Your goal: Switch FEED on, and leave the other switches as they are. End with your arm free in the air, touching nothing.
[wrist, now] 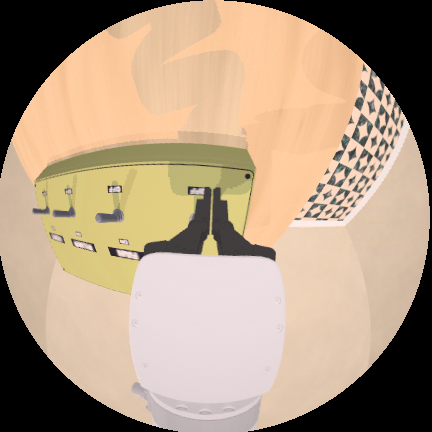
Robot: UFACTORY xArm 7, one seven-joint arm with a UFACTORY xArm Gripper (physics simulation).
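Frame: origin at the arm's base, x ahead, y left, z up, level; metres.
Where they show: gripper, between the fingertips: [211,196].
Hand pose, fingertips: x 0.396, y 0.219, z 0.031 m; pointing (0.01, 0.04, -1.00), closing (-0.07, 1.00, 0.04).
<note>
Things, the pixels of their top centre, and the offset from my fingertips. Level surfaces: height alone.
- dark label, centre of its top: [126,256] dx +0.110, dy -0.135, dz +0.037 m
- third lever, centre of its top: [35,217] dx +0.028, dy -0.375, dz +0.033 m
- wooden table top, height of its surface: dz -0.099 m
- dark screw, centre of its top: [247,176] dx -0.009, dy +0.044, dz -0.032 m
A yellow-green switch panel [160,200] shows at the left and middle, upside down in the wrist view. Three grey toggle levers show on it: one lever [110,217] above a dark label [126,253], another lever [64,213] to its left, and a third lever [41,211] at the far left. The label texts are too slanted to read surely. A fourth switch is mostly hidden behind my fingers; a bit of its lever [192,218] and its upper label [196,191] show. My gripper [211,196] is shut and empty, in front of that fourth switch. Whether it touches the lever cannot be told.
A wooden table top [280,140] with shadows extends beyond the panel. A black-and-white patterned surface [352,155] with a white edge is at the right. A dark screw [247,176] marks the panel's upper right corner. Beige floor [330,300] shows below.
</note>
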